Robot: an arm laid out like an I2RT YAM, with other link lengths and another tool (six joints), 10 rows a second.
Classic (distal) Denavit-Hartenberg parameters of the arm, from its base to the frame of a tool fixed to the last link. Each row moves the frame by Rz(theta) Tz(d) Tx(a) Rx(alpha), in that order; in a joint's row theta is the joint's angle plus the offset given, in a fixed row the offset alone. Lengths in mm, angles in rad.
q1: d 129.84; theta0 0; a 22.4; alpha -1.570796
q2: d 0; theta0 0; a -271.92; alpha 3.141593
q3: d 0; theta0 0.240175; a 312.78; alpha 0
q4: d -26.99; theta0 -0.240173; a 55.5; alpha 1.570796
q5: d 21.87; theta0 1.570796; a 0; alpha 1.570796
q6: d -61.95; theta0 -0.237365; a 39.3; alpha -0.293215
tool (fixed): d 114.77; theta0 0; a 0; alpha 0
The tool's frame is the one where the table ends.
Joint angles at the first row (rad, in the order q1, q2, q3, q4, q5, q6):
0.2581, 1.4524, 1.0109, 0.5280, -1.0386, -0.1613
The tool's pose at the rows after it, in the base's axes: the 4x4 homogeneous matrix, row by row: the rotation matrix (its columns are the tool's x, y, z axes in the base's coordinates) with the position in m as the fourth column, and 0 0 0 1 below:
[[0.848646 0.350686 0.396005 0.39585], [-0.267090 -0.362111 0.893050 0.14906], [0.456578 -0.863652 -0.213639 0.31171], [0 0 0 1]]
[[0.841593 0.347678 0.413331 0.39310], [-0.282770 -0.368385 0.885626 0.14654], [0.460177 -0.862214 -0.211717 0.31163], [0 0 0 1]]
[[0.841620 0.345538 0.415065 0.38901], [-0.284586 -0.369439 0.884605 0.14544], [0.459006 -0.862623 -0.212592 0.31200], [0 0 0 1]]
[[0.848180 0.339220 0.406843 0.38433], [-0.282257 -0.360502 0.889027 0.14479], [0.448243 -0.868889 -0.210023 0.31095], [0 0 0 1]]
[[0.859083 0.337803 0.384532 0.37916], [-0.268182 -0.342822 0.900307 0.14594], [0.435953 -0.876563 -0.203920 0.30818], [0 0 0 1]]
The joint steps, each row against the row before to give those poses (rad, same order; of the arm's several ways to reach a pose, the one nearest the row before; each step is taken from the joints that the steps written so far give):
0.0010, -0.0043, -0.0016, -0.0018, 0.0103, -0.0010
-0.0014, -0.0137, -0.0133, 0.0000, 0.0170, -0.0046
0.0004, -0.0165, -0.0125, -0.0058, 0.0027, -0.0003
0.0000, -0.0171, -0.0185, 0.0104, -0.0059, 0.0199
0.0023, -0.0147, -0.0240, 0.0281, -0.0186, 0.0306

